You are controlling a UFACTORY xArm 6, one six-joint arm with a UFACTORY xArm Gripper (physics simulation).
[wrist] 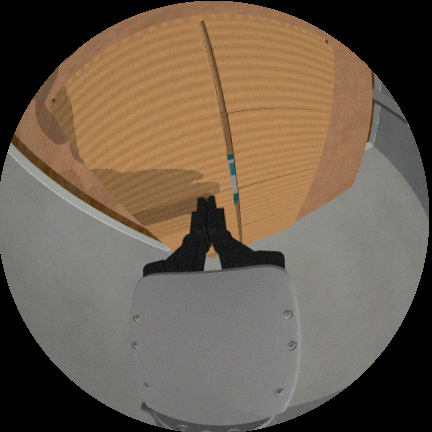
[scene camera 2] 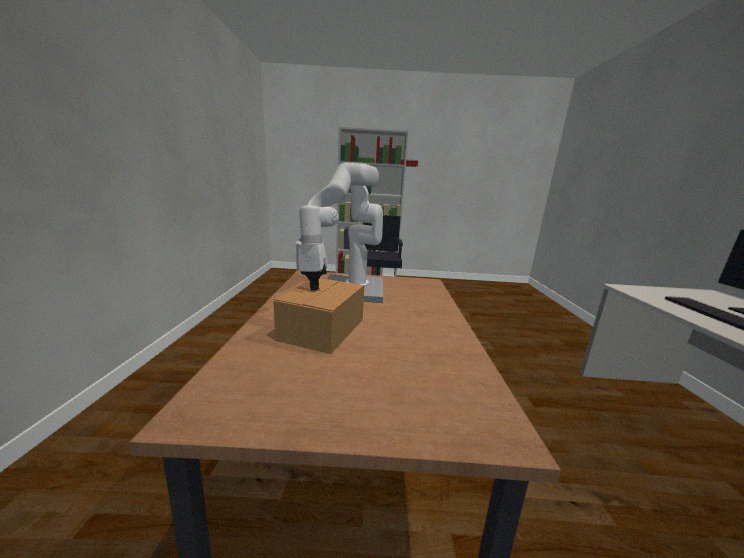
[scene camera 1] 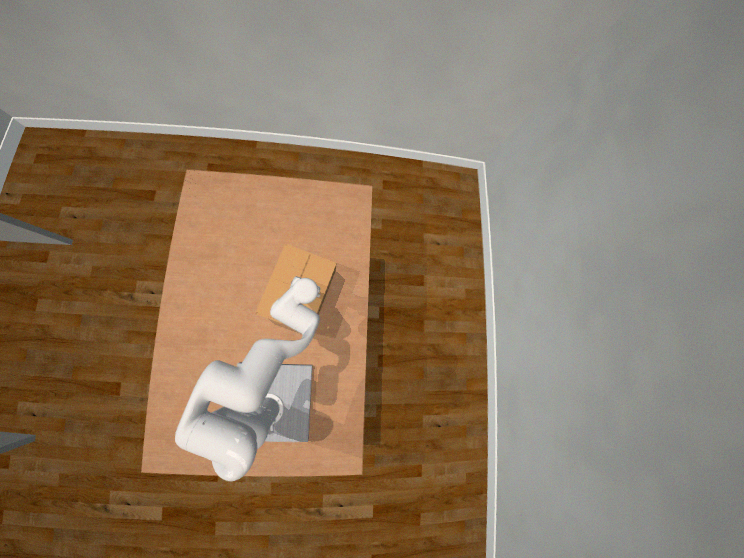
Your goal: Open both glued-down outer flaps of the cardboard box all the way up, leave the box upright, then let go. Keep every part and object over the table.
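Where they show: gripper, fingertip midpoint: (wrist: 208, 206) (scene camera 2: 314, 289); arm's base, origin of the base link: (scene camera 2: 357, 283) (scene camera 1: 268, 408).
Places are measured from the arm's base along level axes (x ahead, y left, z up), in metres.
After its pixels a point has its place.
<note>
The cardboard box (scene camera 1: 279, 273) {x 0.528, y -0.123, z 0.120 m} (scene camera 2: 303, 324) {x 0.600, y -0.250, z 0.051 m} stands upright on the table. Its two outer flaps lie down, flat or nearly flat. One flap (scene camera 1: 322, 266) {x 0.537, y -0.293, z 0.120 m} (scene camera 2: 294, 296) {x 0.515, y -0.285, z 0.120 m} (wrist: 145, 115) {x 0.365, y -0.185, z 0.119 m} is on the left in the wrist view, the other flap (scene camera 2: 345, 290) {x 0.454, y -0.100, z 0.120 m} (wrist: 280, 75) {x 0.400, y -0.097, z 0.119 m} on the right. A narrow seam gap runs between them, with a teal-and-white striped thing showing in it. My gripper (scene camera 2: 314, 289) {x 0.460, y -0.216, z 0.125 m} (wrist: 208, 206) {x 0.460, y -0.216, z 0.125 m} is shut and empty, pointing down at the wrist view's left flap, close beside the seam. Whether the fingertips touch it cannot be told. The arm hides part of the box top in scene camera 1.
The box stands near the right edge of the wooden table (scene camera 1: 222, 240) {x 0.747, y 0.143, z -0.036 m} (scene camera 2: 384, 390) {x 0.848, y -0.015, z -0.036 m} in scene camera 1. The arm's grey base plate (scene camera 1: 297, 390) {x 0.054, y -0.126, z -0.001 m} (scene camera 2: 373, 294) {x 0.169, y 0.062, z -0.003 m} is behind the box in scene camera 2. A white desk (scene camera 2: 661, 306) stands apart at the right there.
</note>
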